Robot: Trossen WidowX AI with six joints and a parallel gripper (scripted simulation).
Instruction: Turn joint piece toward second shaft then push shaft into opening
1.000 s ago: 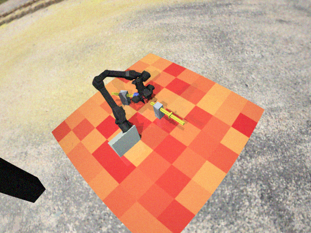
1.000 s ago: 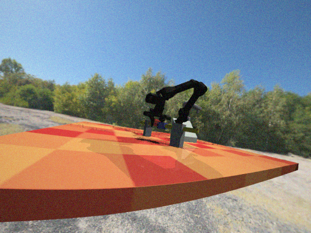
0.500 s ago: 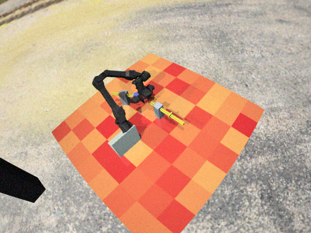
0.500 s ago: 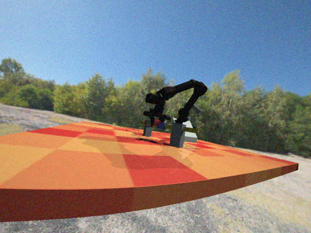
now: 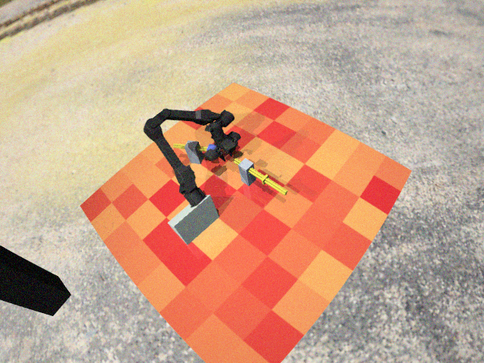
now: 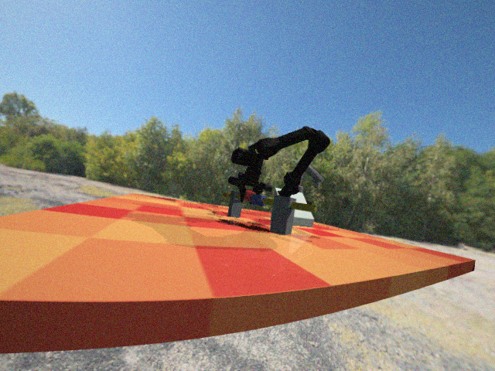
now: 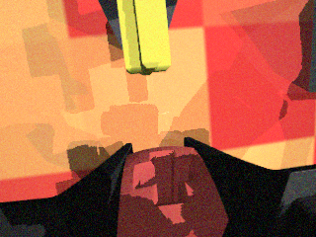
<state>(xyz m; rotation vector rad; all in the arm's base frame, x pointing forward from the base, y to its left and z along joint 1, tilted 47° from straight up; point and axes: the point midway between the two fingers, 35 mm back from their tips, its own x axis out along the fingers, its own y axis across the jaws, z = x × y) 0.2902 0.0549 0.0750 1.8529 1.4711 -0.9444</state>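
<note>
Right now my gripper tip is 2 cm to the right of the red square joint piece and 3 cm below it.
</note>
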